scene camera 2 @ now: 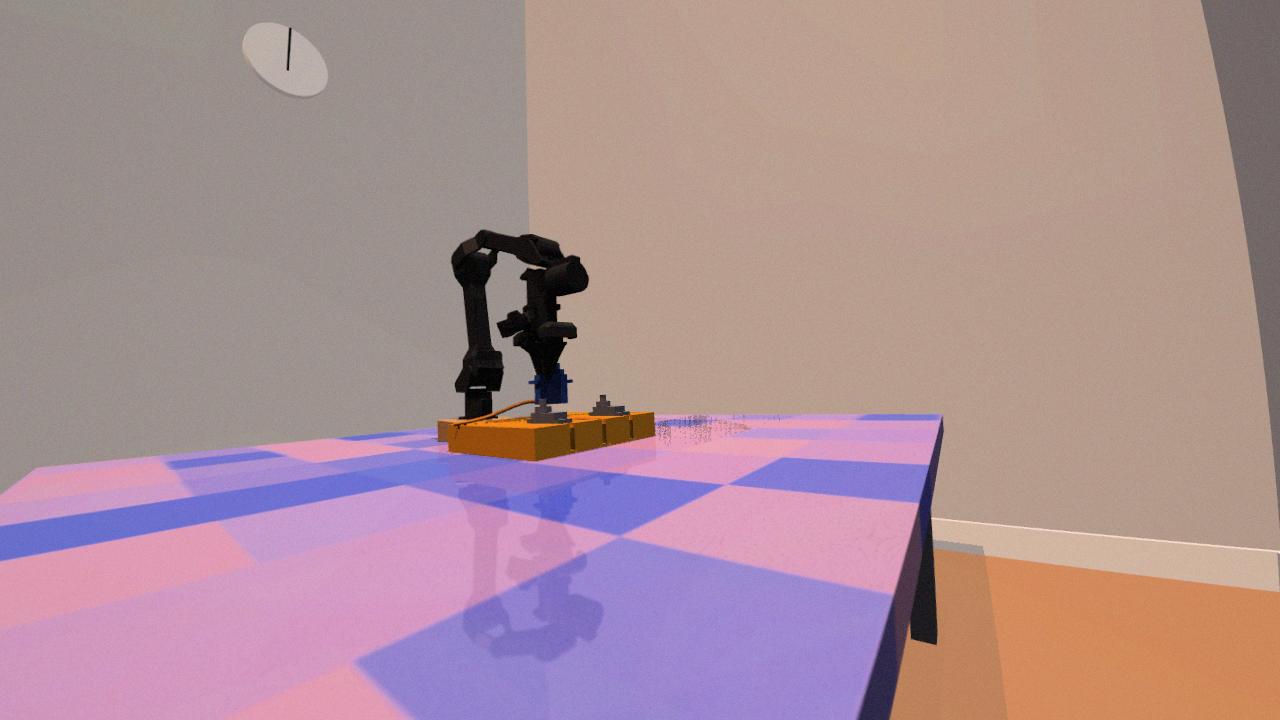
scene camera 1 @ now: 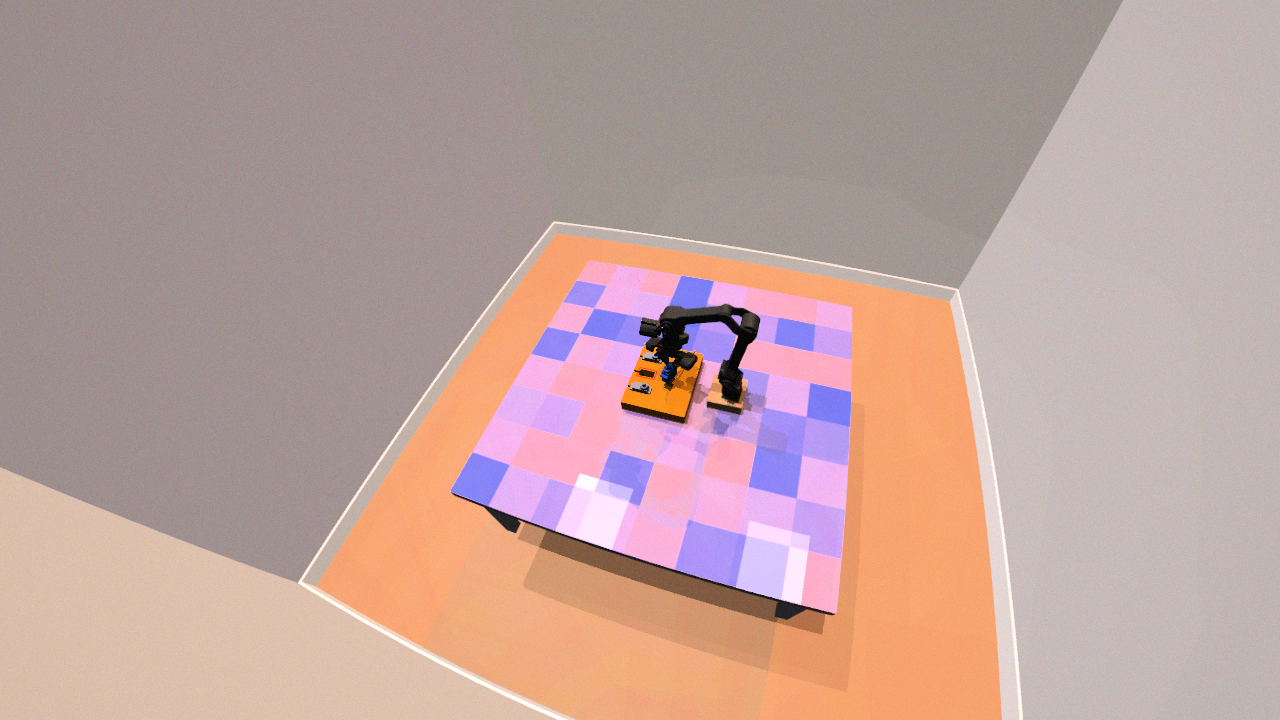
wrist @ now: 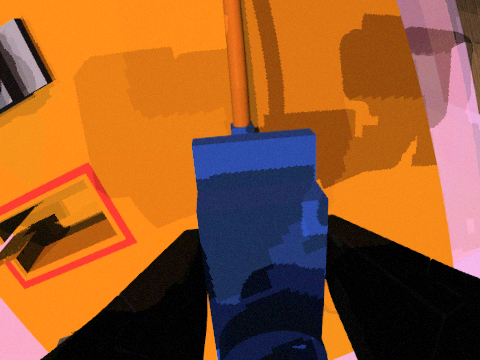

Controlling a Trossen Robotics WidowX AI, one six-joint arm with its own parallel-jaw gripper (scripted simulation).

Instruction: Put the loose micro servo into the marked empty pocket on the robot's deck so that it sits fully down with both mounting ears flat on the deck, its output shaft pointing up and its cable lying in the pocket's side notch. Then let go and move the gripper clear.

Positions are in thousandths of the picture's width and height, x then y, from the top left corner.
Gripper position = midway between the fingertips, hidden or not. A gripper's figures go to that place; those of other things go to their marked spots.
Labels:
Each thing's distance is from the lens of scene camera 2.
my gripper (scene camera 2: 425, 527): 85 cm
blue micro servo (scene camera 2: 433, 542): 84 cm
orange deck (scene camera 2: 377, 609): 74 cm
The marked spots on the blue micro servo and the orange deck are 18 cm apart.

